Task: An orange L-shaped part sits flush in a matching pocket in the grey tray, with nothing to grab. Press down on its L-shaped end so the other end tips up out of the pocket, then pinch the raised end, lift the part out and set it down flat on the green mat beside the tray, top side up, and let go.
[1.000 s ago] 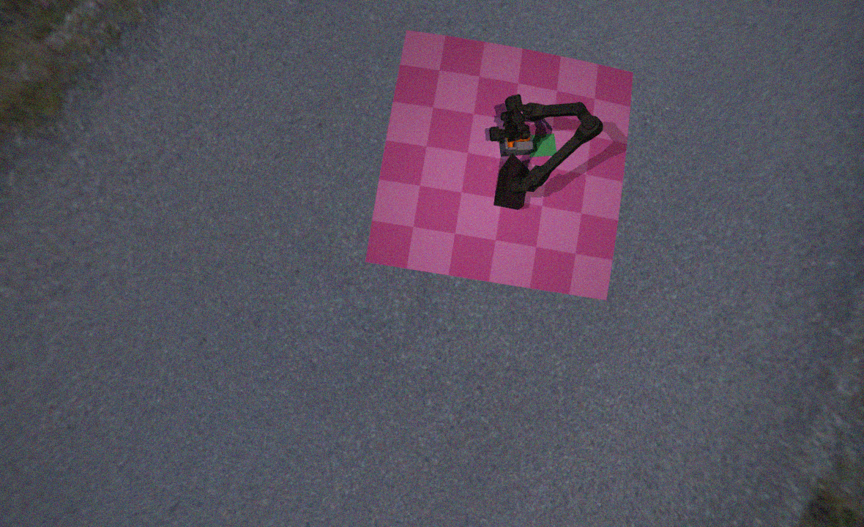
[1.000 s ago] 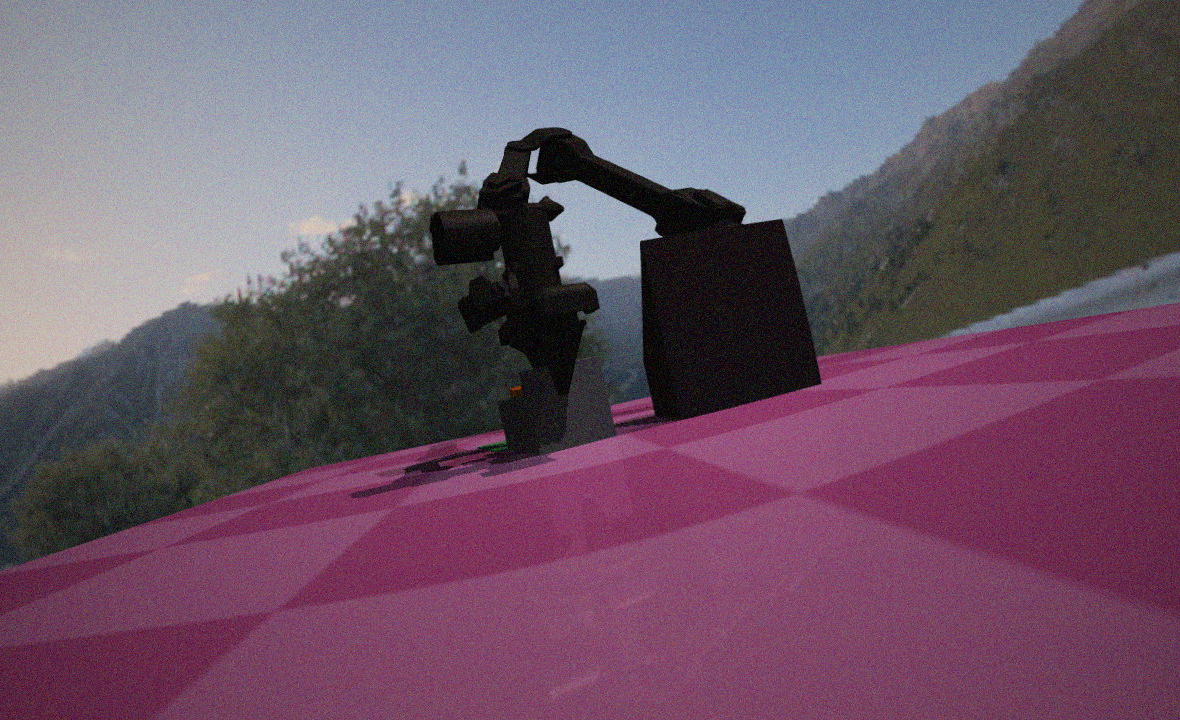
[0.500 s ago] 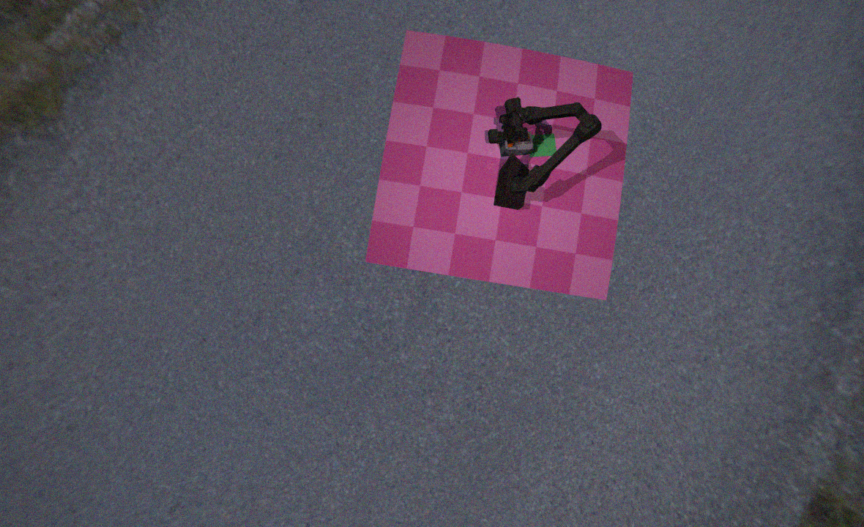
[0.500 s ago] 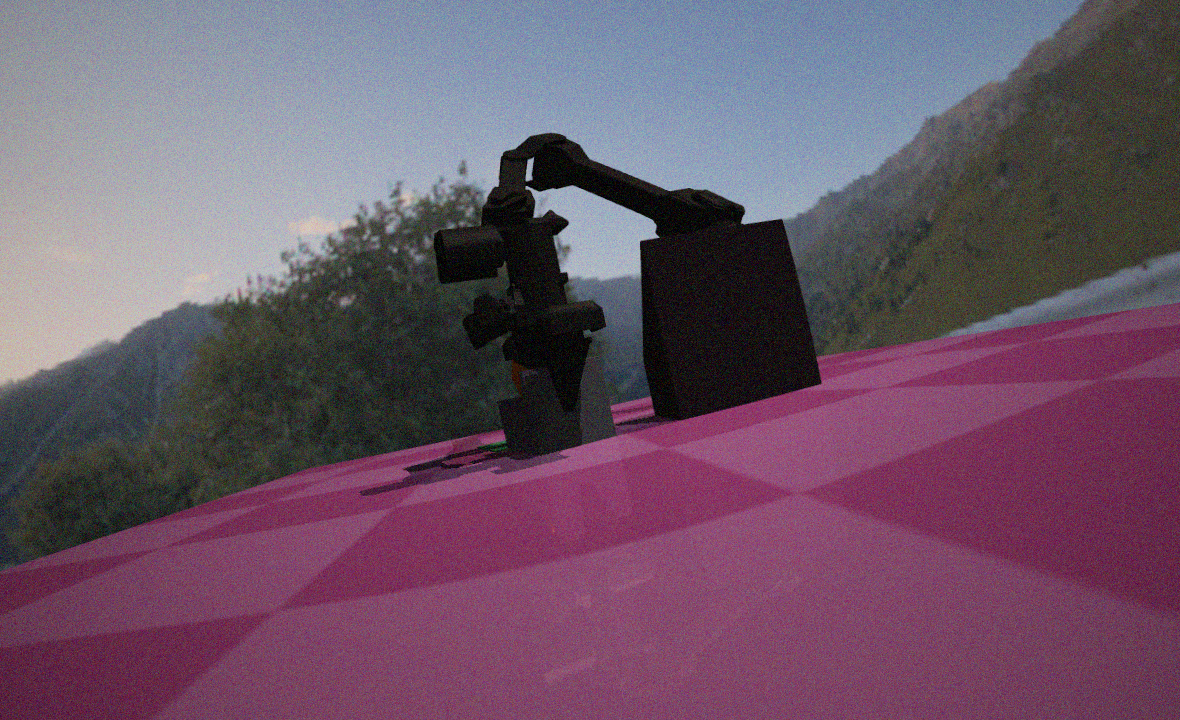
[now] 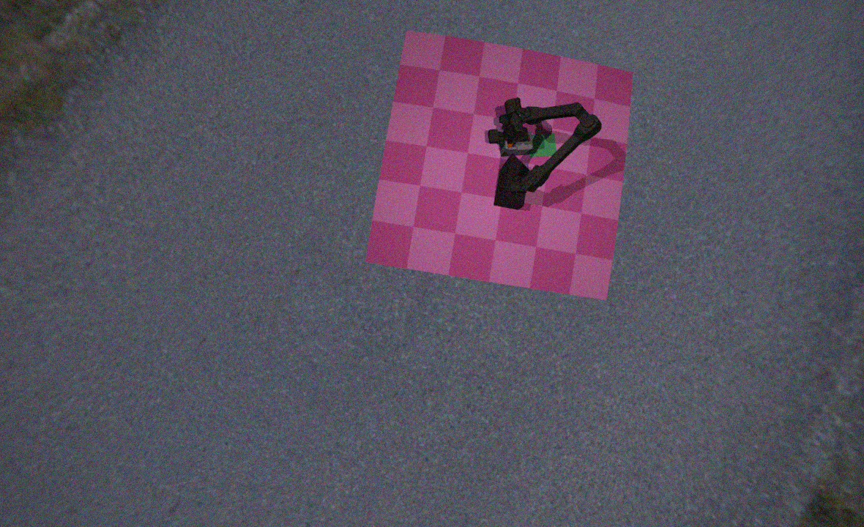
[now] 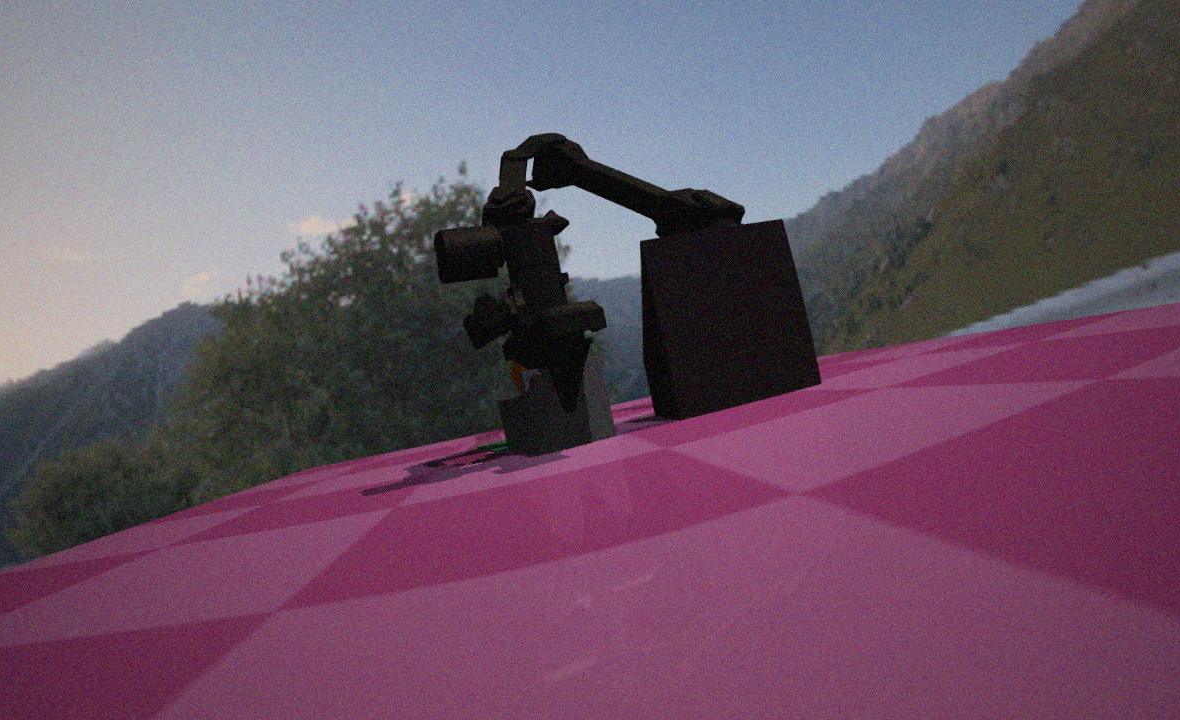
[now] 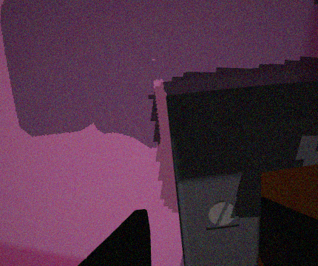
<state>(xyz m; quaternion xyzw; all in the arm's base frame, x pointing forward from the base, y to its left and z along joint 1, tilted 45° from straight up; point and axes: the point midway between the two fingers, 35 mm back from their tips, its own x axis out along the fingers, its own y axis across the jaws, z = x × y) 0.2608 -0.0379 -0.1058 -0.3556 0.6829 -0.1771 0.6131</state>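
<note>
The orange L-shaped part is 6 cm to the right of my gripper tip, 1 cm ahead of it and 1 cm above it. From my gripper tip the other things lie so: green mat: 22 cm to the right, 5 cm below, 5 cm ahead.
</note>
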